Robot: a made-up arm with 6 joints. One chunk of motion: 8 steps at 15 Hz.
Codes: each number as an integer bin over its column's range. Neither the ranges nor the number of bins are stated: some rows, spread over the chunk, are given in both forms.
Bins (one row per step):
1: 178 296 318 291 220 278
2: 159 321 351 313 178 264
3: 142 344 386 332 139 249
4: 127 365 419 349 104 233
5: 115 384 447 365 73 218
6: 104 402 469 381 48 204
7: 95 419 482 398 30 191
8: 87 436 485 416 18 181
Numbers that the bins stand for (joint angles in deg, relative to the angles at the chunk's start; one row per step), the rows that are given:
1: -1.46 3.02 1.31 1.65 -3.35 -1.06
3: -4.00 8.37 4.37 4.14 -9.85 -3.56
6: -6.67 14.84 8.11 7.11 -17.15 -7.43
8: -7.87 18.63 8.83 9.24 -19.56 -9.41
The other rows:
2: -2.80 5.81 2.80 2.99 -6.72 -2.27
4: -5.05 10.71 5.86 5.17 -12.66 -4.94
5: -5.90 12.83 7.12 6.14 -15.14 -6.23
7: -7.31 16.74 8.69 8.14 -18.59 -8.55

